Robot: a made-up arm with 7 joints. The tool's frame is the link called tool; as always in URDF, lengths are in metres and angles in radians.
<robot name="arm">
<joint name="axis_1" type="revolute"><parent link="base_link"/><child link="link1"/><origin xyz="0.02 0.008 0.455" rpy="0 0 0"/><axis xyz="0.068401 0.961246 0.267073"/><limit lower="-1.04" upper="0.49" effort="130" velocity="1.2"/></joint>
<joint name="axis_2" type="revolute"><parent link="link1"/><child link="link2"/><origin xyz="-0.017 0.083 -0.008" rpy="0 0 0"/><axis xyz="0.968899 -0.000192 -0.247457"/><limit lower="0.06" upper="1.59" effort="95" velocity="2.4"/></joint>
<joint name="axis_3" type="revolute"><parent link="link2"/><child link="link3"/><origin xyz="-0.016 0.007 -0.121" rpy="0 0 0"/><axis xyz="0.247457 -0.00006 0.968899"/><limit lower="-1.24" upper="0.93" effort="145" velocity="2.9"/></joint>
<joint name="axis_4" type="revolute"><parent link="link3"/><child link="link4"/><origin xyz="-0.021 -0.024 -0.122" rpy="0 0 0"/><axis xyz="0.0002 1 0.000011"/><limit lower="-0.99" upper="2.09" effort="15" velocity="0.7"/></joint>
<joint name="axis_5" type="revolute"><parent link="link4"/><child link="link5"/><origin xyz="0.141 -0.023 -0.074" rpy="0 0 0"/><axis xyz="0.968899 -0.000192 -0.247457"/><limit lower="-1.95" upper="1.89" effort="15" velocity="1.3"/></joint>
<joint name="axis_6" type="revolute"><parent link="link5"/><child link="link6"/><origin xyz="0.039 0.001 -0.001" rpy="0 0 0"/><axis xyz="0.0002 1 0.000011"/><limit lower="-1.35" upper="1.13" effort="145" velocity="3"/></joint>
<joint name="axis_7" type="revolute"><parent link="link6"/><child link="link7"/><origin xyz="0.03 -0.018 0.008" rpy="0 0 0"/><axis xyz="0.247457 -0.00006 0.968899"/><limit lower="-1.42" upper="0.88" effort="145" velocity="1.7"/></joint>
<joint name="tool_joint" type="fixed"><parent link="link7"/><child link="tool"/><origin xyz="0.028 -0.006 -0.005" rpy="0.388 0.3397 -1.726"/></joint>
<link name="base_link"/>
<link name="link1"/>
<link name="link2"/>
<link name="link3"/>
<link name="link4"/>
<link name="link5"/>
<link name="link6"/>
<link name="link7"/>
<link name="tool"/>
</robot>
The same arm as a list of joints. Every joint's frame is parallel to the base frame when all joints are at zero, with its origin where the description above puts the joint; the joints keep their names.
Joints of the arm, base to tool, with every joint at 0 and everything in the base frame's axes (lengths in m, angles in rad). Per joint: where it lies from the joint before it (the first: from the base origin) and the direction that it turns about. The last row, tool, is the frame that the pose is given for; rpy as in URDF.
axis_1: offset 0.02 0.008 0.455 axis 0.068403 0.961235 0.26711
axis_2: offset -0.017 0.083 -0.008 axis 0.968889 -0.0002 -0.247497
axis_3: offset -0.016 0.007 -0.121 axis 0.247497 -0.0001 0.968889
axis_4: offset -0.021 -0.024 -0.122 axis 0.0002 1 0
axis_5: offset 0.141 -0.023 -0.074 axis 0.968889 -0.0002 -0.247497
axis_6: offset 0.039 0.001 -0.001 axis 0.0002 1 0
axis_7: offset 0.03 -0.018 0.008 axis 0.247497 -0.0001 0.968889
tool: offset 0.028 -0.006 -0.005 rpy 0.388 0.3397 -1.726
Joint limits (rad, base to tool): -1.04..0.49 0.06..1.59 -1.24..0.93 -0.99..2.09 -1.95..1.89 -1.35..1.13 -1.42..0.88

